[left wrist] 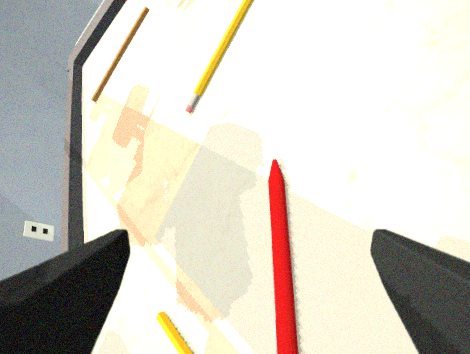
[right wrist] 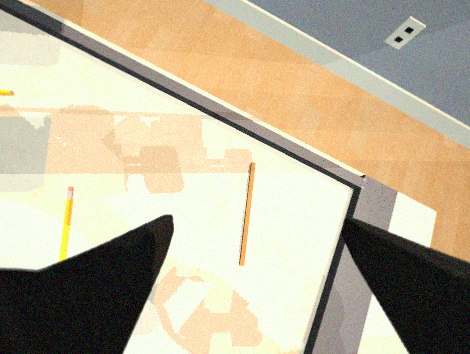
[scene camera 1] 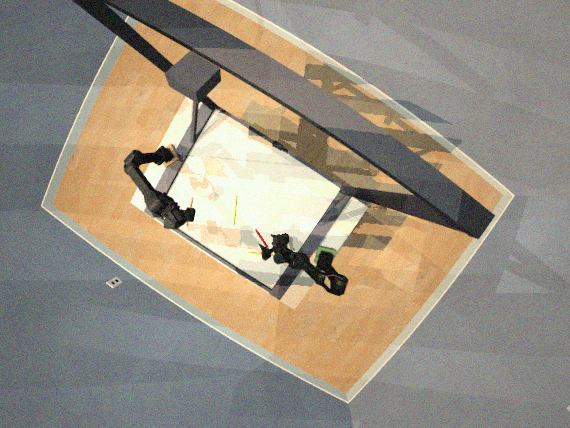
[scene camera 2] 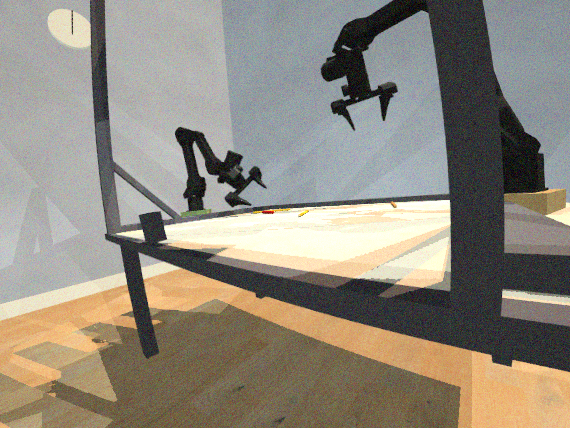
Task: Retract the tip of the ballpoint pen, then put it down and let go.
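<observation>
A slim red pen lies on the white table top, its pointed end away from my left wrist; its near end runs out of the left wrist view. My left gripper is open and empty, low above the table, with the pen below and between its spread fingers, nearer the middle than either finger. My right gripper is open and empty, higher above the table. The pen does not show in the right wrist view. Its tip mechanism cannot be made out.
A yellow pencil with a pink eraser, a thin orange-brown stick and another yellow stick lie apart on the table. A dark rim edges it.
</observation>
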